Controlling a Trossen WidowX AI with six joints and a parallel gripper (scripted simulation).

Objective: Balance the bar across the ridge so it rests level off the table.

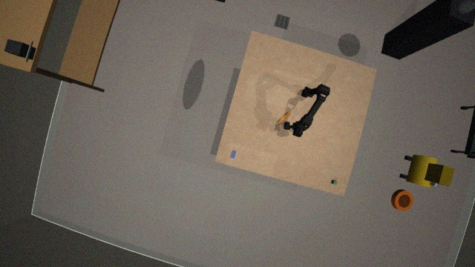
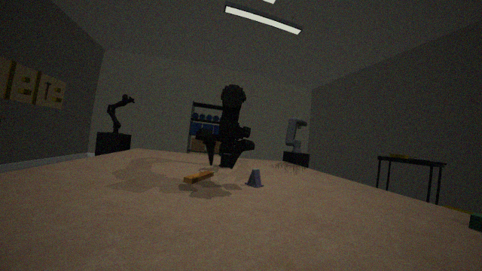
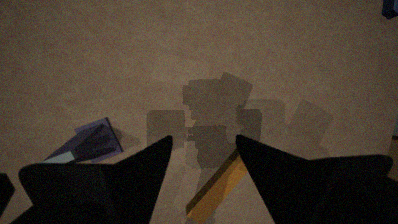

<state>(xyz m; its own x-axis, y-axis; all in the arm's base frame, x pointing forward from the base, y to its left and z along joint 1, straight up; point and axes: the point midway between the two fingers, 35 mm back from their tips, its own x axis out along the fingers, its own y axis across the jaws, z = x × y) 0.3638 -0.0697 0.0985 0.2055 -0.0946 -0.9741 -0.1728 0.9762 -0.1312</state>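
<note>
My gripper tip is now 9 cm past the bar, 6 cm to the left of it and 6 cm above it. Round my gripper tip: small blue block (37 cm ahead, 43 cm to the right, 6 cm below); then ridge (4 cm behind, 13 cm to the left, 1 cm below); then small green block (37 cm ahead, 57 cm to the left, 5 cm below).
</note>
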